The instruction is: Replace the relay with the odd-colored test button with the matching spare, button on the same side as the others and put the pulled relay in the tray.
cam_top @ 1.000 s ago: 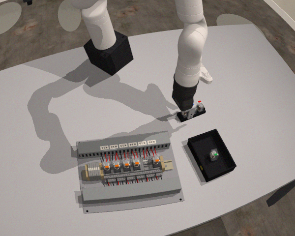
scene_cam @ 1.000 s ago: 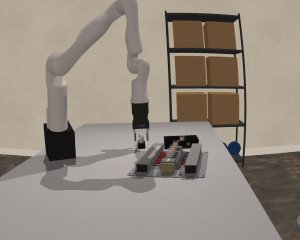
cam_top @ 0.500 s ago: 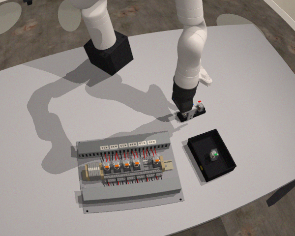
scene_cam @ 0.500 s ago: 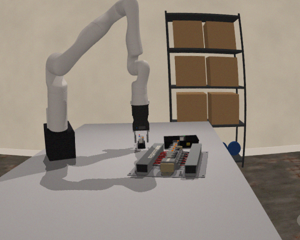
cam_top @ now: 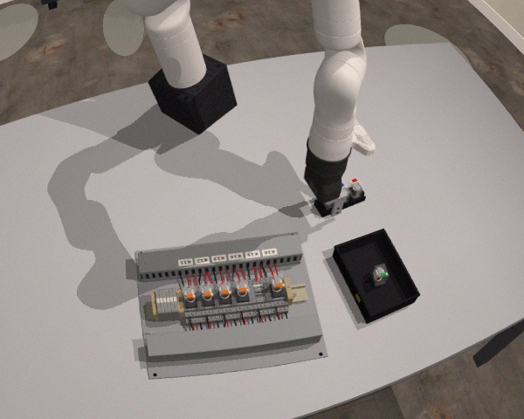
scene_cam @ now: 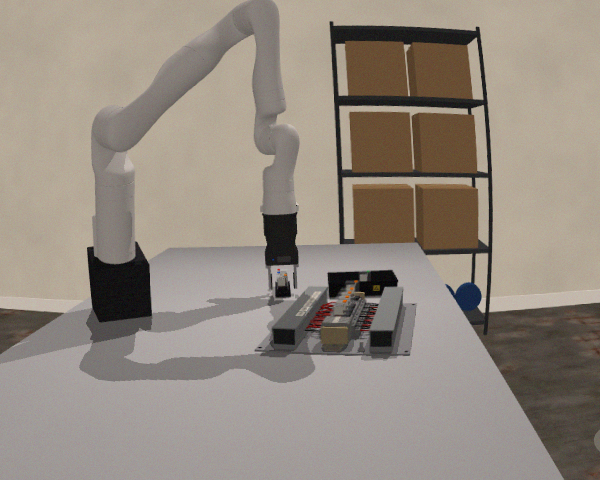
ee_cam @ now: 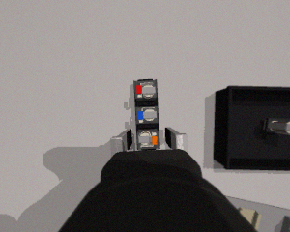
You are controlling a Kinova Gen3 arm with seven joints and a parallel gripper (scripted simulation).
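My hand is 10 mm past the blue-button relay, 30 mm to the right of it and 10 mm above it. Round my hand: red-button relay 20 mm behind, 60 mm to the left, 10 mm below; spare holder 10 mm behind, 30 mm to the left, 20 mm below; black tray 180 mm ahead, 60 mm to the left, 20 mm below.
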